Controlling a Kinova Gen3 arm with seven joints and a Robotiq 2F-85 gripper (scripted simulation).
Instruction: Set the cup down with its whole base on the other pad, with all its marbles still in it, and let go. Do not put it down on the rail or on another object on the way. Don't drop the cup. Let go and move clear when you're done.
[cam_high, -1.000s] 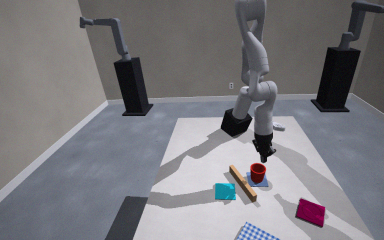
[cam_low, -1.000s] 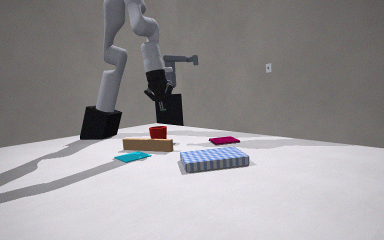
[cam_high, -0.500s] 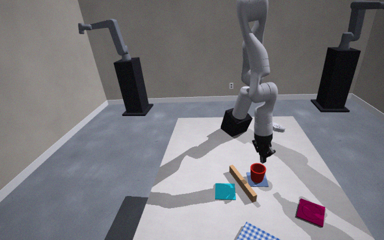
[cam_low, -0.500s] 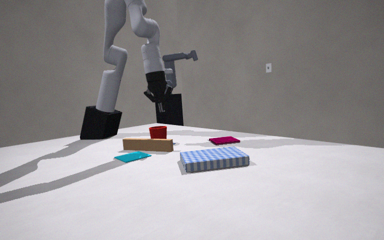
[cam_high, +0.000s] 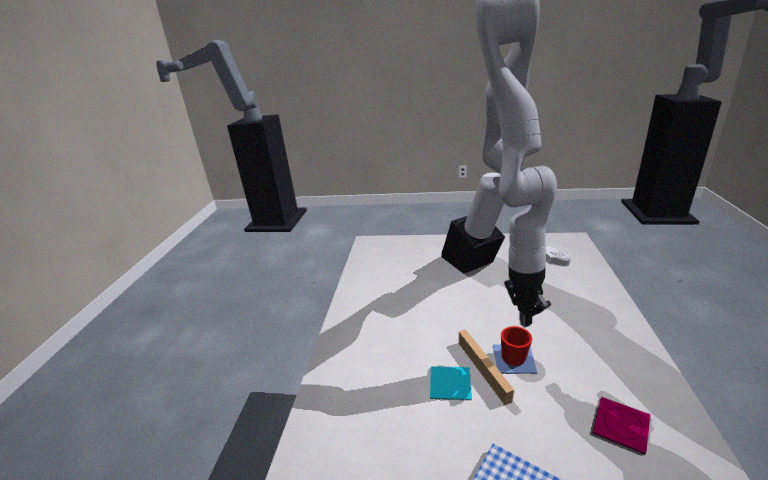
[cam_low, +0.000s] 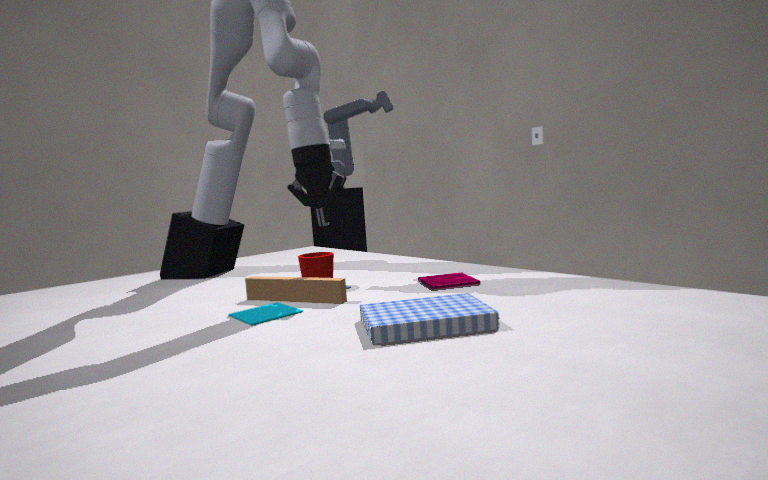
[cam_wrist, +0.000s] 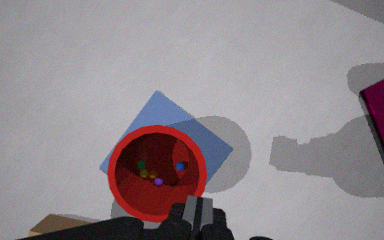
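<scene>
Right now my hand is 130 mm above the red cup, 20 mm past it and 10 mm to the left of it. Round my hand: magenta flat box 190 mm to the left, 160 mm ahead, 150 mm below; wooden rail 140 mm below, 90 mm to the right, 20 mm ahead; cyan pad 170 mm to the right, 160 mm below, 60 mm ahead.
</scene>
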